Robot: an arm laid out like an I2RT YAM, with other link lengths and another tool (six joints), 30 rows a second.
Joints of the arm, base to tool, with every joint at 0 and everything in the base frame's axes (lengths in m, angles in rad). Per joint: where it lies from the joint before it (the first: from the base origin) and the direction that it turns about. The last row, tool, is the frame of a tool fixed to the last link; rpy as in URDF.
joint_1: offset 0.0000 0.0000 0.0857 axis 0 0 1
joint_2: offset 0.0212 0.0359 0.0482 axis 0 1 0
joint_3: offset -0.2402 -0.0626 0.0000 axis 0 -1 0
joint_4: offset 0.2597 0.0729 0.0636 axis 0 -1 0
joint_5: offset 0.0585 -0.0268 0.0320 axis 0 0 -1
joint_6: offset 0.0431 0.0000 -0.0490 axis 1 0 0
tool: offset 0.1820 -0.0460 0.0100 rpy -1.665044 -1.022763 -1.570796
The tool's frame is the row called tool.
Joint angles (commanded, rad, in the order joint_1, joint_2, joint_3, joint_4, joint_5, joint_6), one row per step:
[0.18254 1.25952 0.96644 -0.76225 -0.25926 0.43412]
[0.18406 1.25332 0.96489 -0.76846 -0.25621 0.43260]
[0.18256 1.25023 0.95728 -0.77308 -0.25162 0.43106]
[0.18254 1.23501 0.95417 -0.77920 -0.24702 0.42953]
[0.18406 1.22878 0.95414 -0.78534 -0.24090 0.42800]
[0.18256 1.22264 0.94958 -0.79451 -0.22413 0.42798]
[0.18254 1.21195 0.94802 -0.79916 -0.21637 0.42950]
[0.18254 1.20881 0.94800 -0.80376 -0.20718 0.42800]
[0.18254 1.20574 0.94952 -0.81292 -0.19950 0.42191]
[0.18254 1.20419 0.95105 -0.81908 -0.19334 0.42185]
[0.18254 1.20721 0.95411 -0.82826 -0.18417 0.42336]
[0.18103 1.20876 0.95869 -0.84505 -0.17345 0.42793]
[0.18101 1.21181 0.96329 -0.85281 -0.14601 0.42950]
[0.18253 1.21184 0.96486 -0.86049 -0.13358 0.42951]
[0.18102 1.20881 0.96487 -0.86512 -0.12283 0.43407]
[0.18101 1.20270 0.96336 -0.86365 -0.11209 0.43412]
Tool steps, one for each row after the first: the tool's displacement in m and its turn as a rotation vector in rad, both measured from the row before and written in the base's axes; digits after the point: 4 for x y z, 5 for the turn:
[-0.0017 -0.0005 0.0006 -0.00354 0.00054 0.00130]
[-0.0027 -0.0021 -0.0025 -0.00625 0.00774 -0.00244]
[-0.0014 -0.0014 0.0027 -0.00351 -0.00712 -0.00096]
[-0.0011 -0.0011 0.0011 -0.00588 -0.00153 -0.00018]
[-0.0024 -0.0049 -0.0011 -0.01581 0.00478 -0.00963]
[-0.0009 -0.0020 0.0020 -0.00522 -0.00518 -0.00508]
[-0.0006 -0.0023 0.0004 -0.00881 -0.00044 -0.00318]
[-0.0013 -0.0021 0.0006 -0.01005 0.00154 0.00151]
[-0.0009 -0.0016 0.0003 -0.00590 0.00203 -0.00290]
[-0.0014 -0.0024 -0.0008 -0.00896 0.00793 -0.00565]
[-0.0029 -0.0035 -0.0006 -0.00992 0.01299 -0.01047]
[0.0000 -0.0064 0.0002 -0.02450 0.00208 -0.01389]
[-0.0013 -0.0027 -0.0001 -0.01203 0.00403 -0.00408]
[-0.0008 -0.0031 0.0005 -0.00787 0.00076 -0.01035]
[0.0006 -0.0024 0.0015 -0.00833 -0.00769 -0.00487]

